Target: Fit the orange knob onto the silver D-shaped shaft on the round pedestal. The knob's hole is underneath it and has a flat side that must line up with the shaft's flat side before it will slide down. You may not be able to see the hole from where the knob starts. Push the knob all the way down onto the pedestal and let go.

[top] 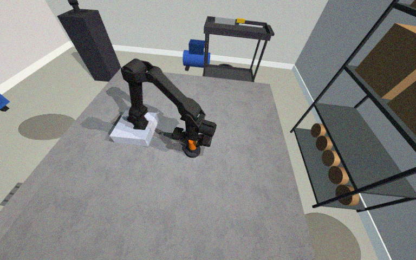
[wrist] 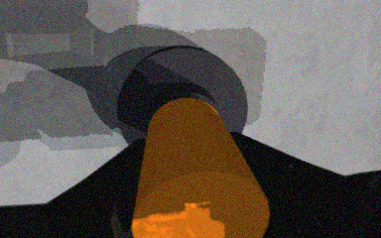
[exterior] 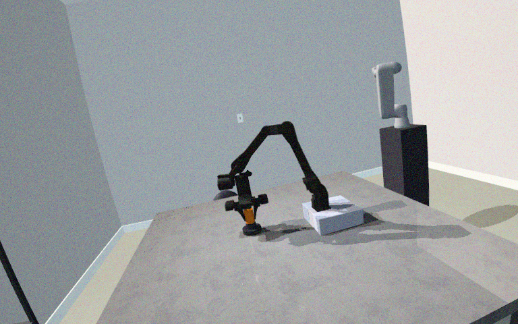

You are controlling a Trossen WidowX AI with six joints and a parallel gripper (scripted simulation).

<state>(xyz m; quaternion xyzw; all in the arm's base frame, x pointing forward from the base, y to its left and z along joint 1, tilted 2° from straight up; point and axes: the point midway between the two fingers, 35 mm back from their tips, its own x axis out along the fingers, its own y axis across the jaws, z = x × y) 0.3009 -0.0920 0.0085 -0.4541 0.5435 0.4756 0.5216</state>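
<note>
The round black pedestal lies 20 mm below my gripper tip. The rest, counted from my gripper tip: orange knob 30 mm above.
</note>
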